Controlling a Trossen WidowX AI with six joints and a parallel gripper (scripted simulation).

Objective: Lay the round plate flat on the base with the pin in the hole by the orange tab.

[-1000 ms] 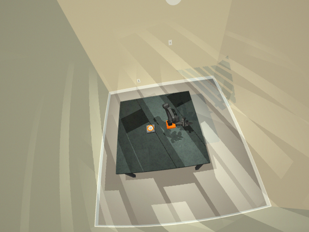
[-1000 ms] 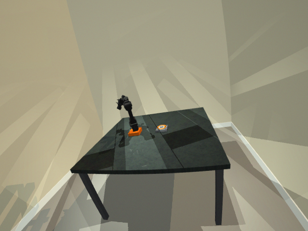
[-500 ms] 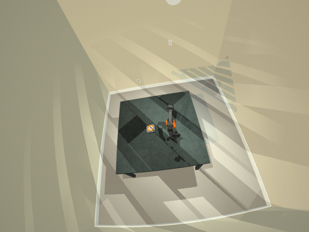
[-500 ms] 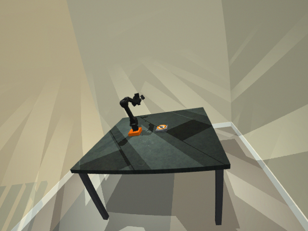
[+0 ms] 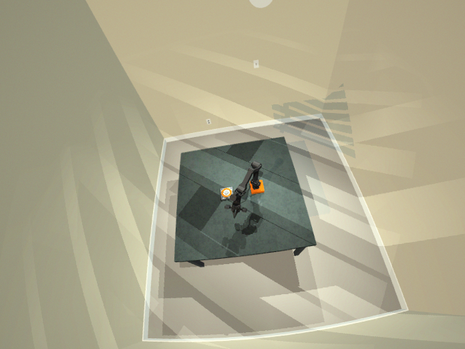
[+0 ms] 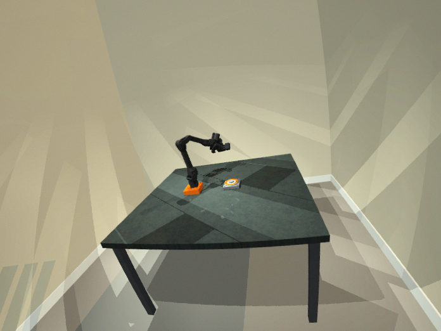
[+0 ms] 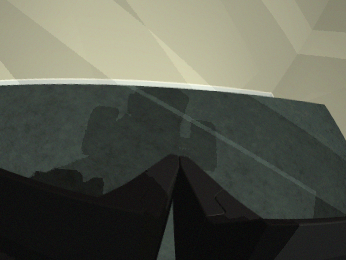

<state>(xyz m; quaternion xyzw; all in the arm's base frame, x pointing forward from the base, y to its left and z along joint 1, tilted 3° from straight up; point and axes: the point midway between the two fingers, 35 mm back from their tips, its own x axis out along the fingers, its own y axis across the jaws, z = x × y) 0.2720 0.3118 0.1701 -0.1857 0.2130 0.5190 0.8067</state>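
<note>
The round plate is 37 cm to the right of my gripper tip, 17 cm below it and 5 cm ahead of it.
</note>
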